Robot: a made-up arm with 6 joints.
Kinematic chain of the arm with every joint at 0, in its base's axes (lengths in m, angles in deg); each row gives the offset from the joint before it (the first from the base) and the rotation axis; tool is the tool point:
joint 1: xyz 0 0 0.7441 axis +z
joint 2: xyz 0.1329 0 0 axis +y
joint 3: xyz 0 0 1.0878 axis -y
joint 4: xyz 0 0 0.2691 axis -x
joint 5: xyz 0.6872 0 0 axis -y
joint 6: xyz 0.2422 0 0 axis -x
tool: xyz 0 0 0
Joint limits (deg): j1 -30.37..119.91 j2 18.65..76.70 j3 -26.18..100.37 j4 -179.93..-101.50 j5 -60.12..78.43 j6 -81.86..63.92
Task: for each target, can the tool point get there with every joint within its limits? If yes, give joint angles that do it. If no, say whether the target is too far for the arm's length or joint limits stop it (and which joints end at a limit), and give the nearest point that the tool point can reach.
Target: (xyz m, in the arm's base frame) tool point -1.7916 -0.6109 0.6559
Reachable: no: joint limits stop it (at a limit: joint 1, joint 3, joint 4, joint 5) | nearest point -0.8634 1.0882 0.2702 | short by 1.974 m
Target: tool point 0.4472 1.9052 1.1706
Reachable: yes | joints 78.95 57.93 37.49 -142.47 30.01 -25.43
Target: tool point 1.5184 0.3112 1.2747
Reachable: yes | joints 11.61 29.89 -11.45 -136.76 0.27 36.11
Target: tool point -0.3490 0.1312 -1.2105
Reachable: no: joint limits stop it (at a limit: joint 1, joint 2, joint 3, joint 4) | nearest point -0.5801 1.0087 0.0648 | short by 1.565 m
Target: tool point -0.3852 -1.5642 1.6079
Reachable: no: joint limits stop it (at a limit: joint 1, joint 2, joint 3, joint 5) | nearest point 0.8762 -0.7795 1.4044 | short by 1.499 m
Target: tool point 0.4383 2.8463 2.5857
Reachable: no: too far | nearest point 0.2817 1.8291 1.8957 | short by 1.239 m
